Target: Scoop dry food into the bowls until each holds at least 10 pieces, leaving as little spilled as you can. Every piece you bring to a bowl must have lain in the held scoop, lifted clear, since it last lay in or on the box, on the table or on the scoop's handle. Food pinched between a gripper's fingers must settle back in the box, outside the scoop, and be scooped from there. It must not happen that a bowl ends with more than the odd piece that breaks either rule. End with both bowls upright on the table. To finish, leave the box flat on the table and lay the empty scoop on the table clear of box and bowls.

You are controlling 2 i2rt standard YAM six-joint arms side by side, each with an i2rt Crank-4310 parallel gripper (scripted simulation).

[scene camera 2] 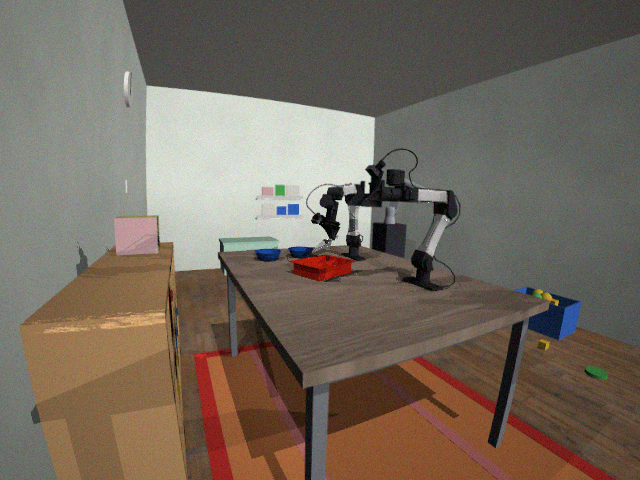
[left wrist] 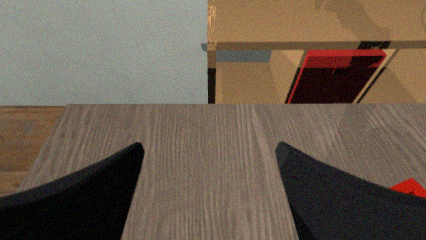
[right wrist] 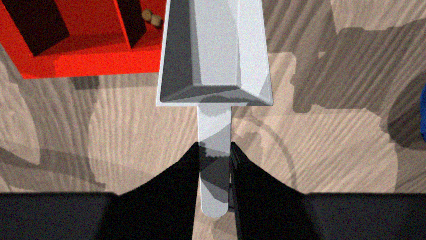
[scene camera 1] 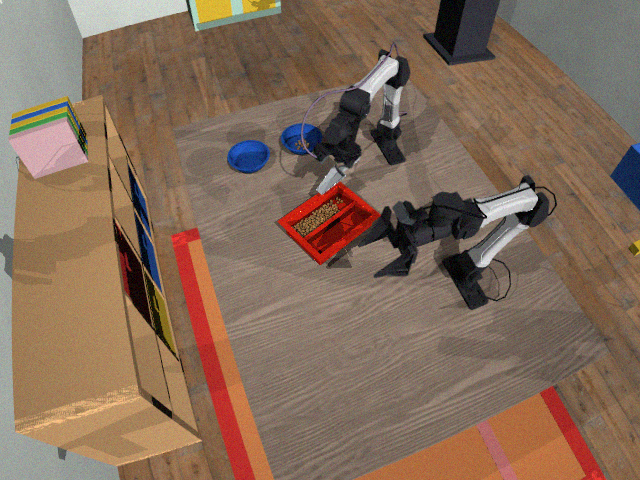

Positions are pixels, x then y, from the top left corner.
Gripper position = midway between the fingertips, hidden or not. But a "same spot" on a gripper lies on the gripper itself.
my left gripper: scene camera 2 354,204; left wrist; scene camera 1; not seen in the right wrist view (out of frame)
same spot on my left gripper: (left wrist: pixel 318 194) = (scene camera 1: pixel 376 232)
